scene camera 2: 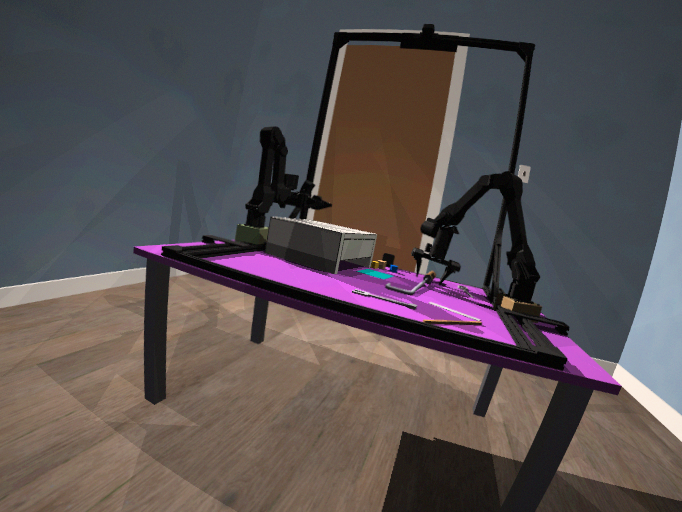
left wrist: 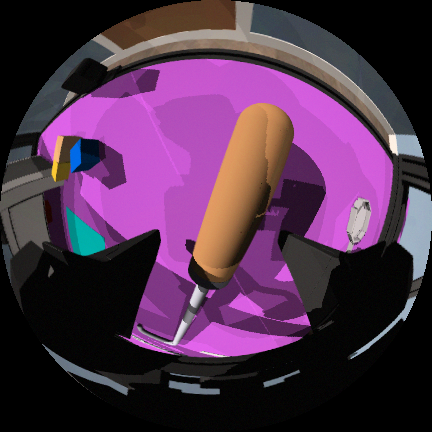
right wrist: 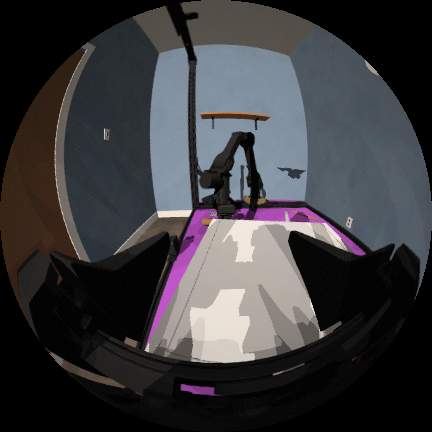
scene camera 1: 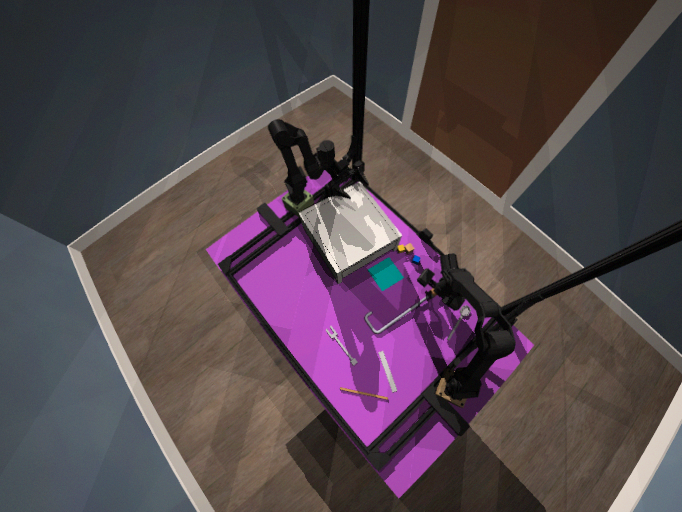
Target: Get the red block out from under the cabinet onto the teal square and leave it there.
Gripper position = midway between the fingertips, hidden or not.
Note:
The right gripper (scene camera 1: pixel 359 191) is open, holding nothing. A wooden-handled hook tool (left wrist: pixel 261 139), a spoon-like tool (left wrist: pixel 359 215) and a blue block (left wrist: pixel 84 154) rest on the table. Also in view: the left gripper (scene camera 2: pixel 427 280), a cabinet (scene camera 1: pixel 310 231) and a teal square (left wrist: pixel 84 240).
The left gripper is seen too in the left wrist view (left wrist: pixel 220 236). The right gripper shows as well in the right wrist view (right wrist: pixel 231 237). The cabinet shows as well in the left wrist view (left wrist: pixel 35 176) and in the right wrist view (right wrist: pixel 161 336). The right wrist view misses the blue block, which is hidden by the cabinet.

